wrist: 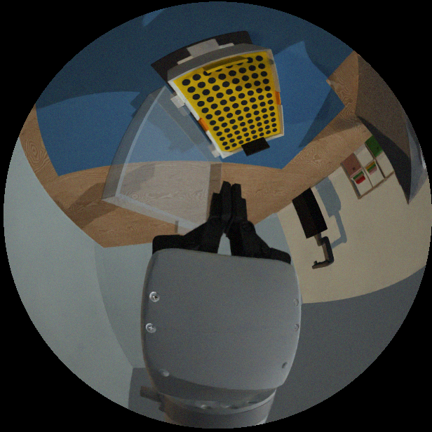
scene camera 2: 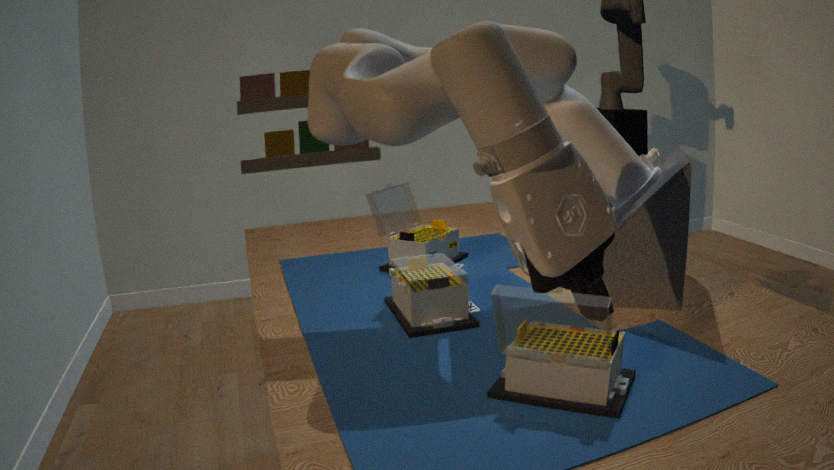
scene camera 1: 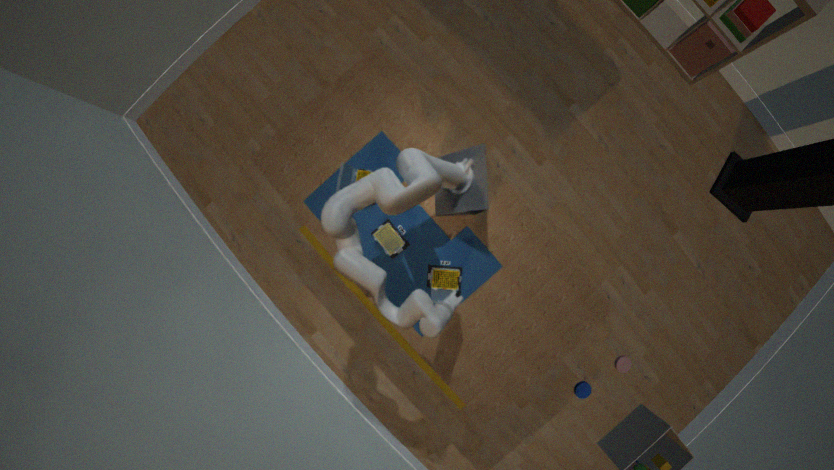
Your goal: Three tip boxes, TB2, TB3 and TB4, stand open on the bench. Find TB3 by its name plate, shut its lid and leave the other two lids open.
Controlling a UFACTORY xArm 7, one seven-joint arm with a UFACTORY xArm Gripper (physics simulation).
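Places are measured from the arm's base along level axes (x ahead, y left, z up), in millimetres.
Where they show: gripper, fingertip midpoint: (scene camera 2: 600, 315) (scene camera 1: 456, 294); arm's base, origin of the base link: (scene camera 2: 636, 194) (scene camera 1: 460, 178).
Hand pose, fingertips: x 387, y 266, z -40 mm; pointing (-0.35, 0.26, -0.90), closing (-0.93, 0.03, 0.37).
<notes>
Each offset is from my fingertips to the top centre of the thing. "*": to the spot under its first point. Level surfaces: height alone.
TB3 (scene camera 1: 445, 279) (scene camera 2: 560, 373) (wrist: 235, 100) is the front box on the blue mat, white with a yellow rack. Its clear lid {* dx +46, dy -42, dz -33 mm} (scene camera 1: 441, 295) (scene camera 2: 548, 309) (wrist: 160, 180) stands raised on one long side. Its name plate {* dx -77, dy -98, dz -113 mm} (scene camera 1: 445, 262) is too small to read. The middle box {dx -31, dy -363, dz -38 mm} (scene camera 1: 389, 239) (scene camera 2: 434, 303) seems to have its clear lid down over the rack. The far box {dx -157, dy -586, dz -49 mm} (scene camera 1: 363, 175) (scene camera 2: 426, 251) has its lid {* dx -126, dy -667, dz -11 mm} (scene camera 2: 393, 207) raised. My gripper (scene camera 1: 459, 295) (scene camera 2: 604, 313) (wrist: 227, 192) is shut and empty, near the end of TB3's lid; contact cannot be told.
The blue mat {dz -115 mm} (scene camera 1: 478, 262) (scene camera 2: 379, 385) (wrist: 85, 120) lies under the boxes on the wooden bench {dz -118 mm} (scene camera 2: 776, 332). The grey pedestal (scene camera 1: 466, 201) (scene camera 2: 653, 256) stands behind the gripper in scene camera 2. My arm (scene camera 1: 361, 268) (scene camera 2: 496, 87) reaches past the far and middle boxes.
</notes>
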